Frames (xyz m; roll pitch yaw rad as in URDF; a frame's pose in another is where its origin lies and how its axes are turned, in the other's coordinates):
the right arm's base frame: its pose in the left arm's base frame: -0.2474 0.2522 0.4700 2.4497 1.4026 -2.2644
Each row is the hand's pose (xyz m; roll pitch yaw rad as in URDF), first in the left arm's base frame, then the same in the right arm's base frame.
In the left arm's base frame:
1: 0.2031 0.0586 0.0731 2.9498 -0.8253 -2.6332
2: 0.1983 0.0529 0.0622 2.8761 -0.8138 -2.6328
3: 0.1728 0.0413 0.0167 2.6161 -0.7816 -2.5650
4: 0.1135 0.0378 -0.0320 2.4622 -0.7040 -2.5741
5: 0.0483 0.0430 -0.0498 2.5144 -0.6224 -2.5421
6: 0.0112 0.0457 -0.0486 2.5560 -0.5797 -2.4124
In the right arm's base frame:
1: 0.3680 -0.4920 -0.1432 1.6739 0.4324 2.3201
2: 0.3800 -0.4884 -0.1474 1.5954 0.4360 2.3081
3: 0.4291 -0.4680 -0.1529 1.3758 0.4909 2.2900
4: 0.4839 -0.4143 -0.1498 1.1743 0.5079 2.2034
5: 0.5077 -0.3513 -0.1420 1.2040 0.5542 2.1201
6: 0.5102 -0.3143 -0.1393 1.3121 0.6689 2.1081

